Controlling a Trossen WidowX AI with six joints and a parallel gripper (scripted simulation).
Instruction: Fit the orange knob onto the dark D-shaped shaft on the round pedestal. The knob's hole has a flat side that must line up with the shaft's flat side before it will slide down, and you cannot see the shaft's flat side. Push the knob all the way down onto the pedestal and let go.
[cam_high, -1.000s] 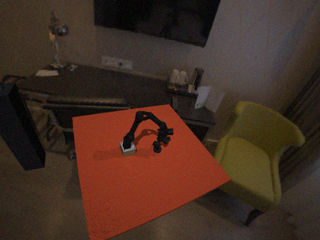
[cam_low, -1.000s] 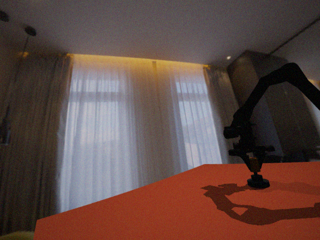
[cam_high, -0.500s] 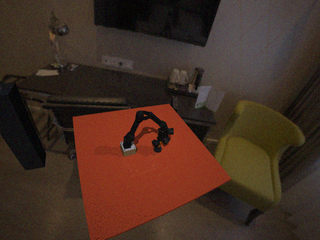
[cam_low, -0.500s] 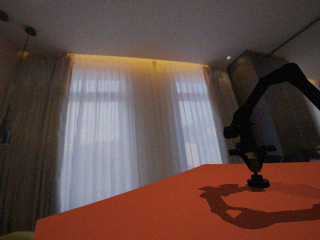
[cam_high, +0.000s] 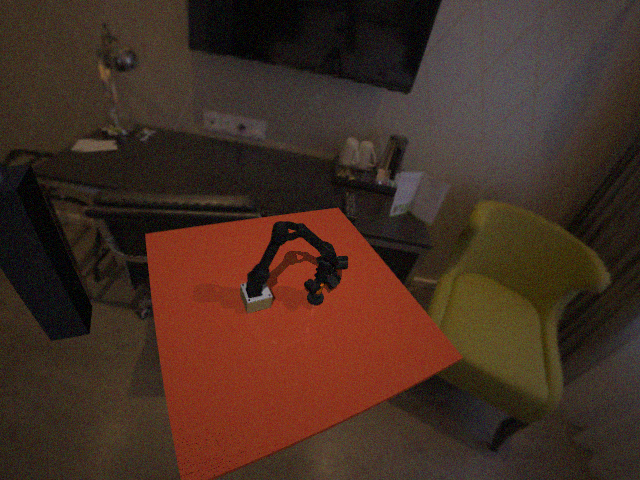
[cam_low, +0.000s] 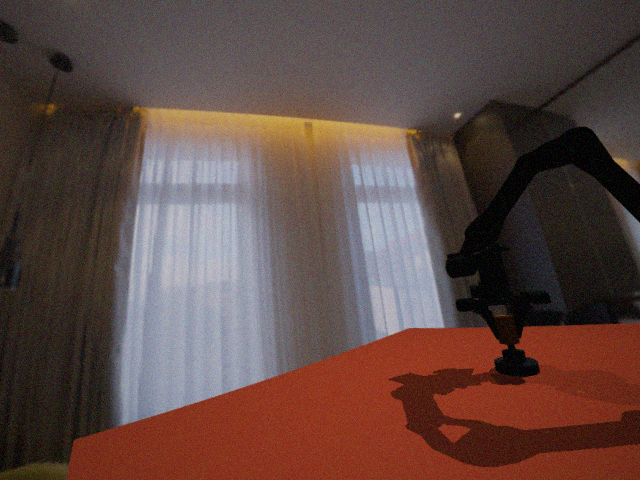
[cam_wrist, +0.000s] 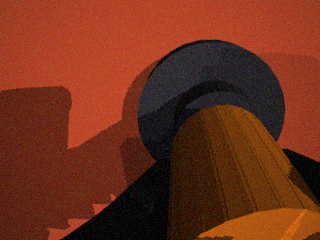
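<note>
My gripper tip is now 20 mm below the orange knob. From my gripper tip the other things lie so: round dark pedestal 40 mm below.
</note>
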